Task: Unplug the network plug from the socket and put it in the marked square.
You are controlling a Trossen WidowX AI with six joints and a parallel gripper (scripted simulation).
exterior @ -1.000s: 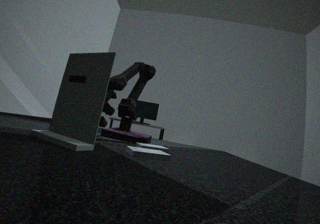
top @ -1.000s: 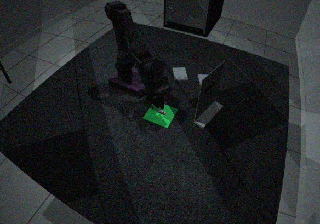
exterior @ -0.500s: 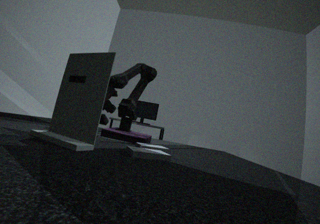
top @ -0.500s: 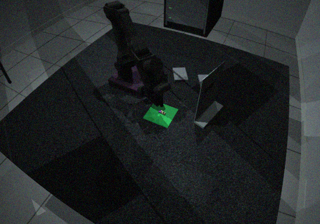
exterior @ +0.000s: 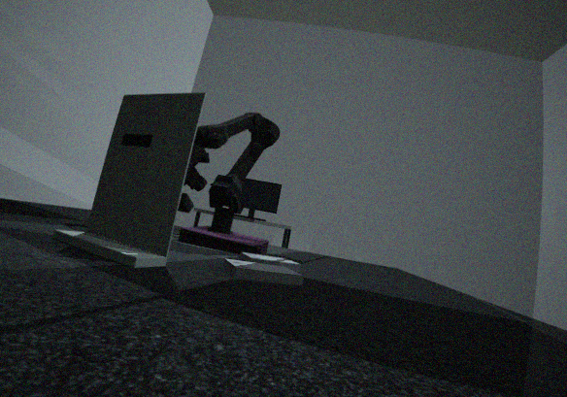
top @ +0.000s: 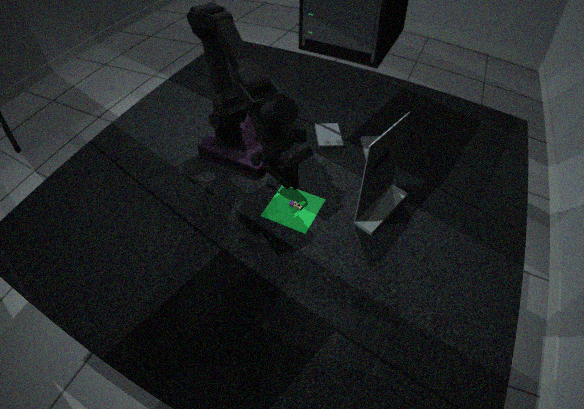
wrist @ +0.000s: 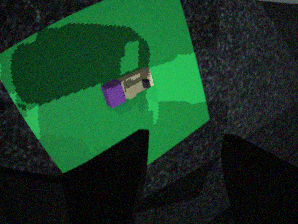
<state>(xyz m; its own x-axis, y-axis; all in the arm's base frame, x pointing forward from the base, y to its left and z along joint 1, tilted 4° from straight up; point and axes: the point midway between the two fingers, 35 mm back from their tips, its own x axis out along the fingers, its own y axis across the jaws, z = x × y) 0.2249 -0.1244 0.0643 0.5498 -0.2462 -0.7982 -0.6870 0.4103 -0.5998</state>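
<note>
Now: gripper tip 1 cm short of the purple plug and 6 cm above it. Round my gripper tip: upright grey panel (19 cm ahead, 7 cm to the left, 4 cm above); then green marked square (6 cm below).
</note>
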